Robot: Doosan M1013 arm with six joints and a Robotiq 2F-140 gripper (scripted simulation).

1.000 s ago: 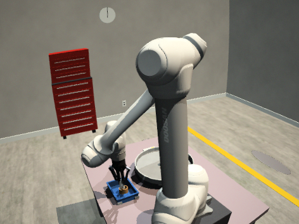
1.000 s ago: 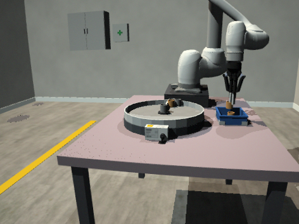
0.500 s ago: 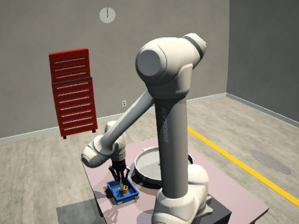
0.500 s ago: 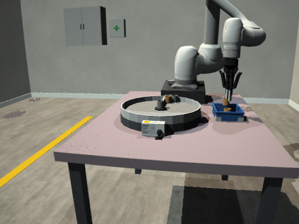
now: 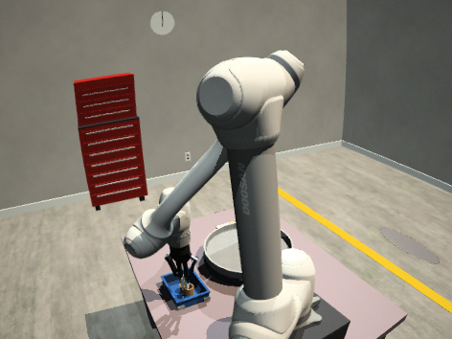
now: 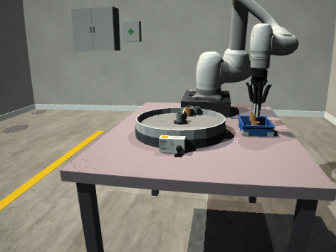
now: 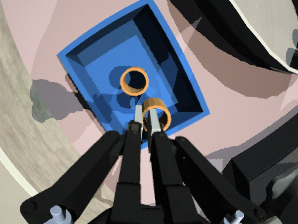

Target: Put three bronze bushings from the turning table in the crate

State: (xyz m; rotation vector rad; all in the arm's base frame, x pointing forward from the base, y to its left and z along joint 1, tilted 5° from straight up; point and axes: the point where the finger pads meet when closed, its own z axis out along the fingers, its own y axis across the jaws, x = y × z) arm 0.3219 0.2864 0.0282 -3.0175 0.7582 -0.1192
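My gripper is now 4 cm short of the blue crate, 1 cm to the left of it and 7 cm above it.
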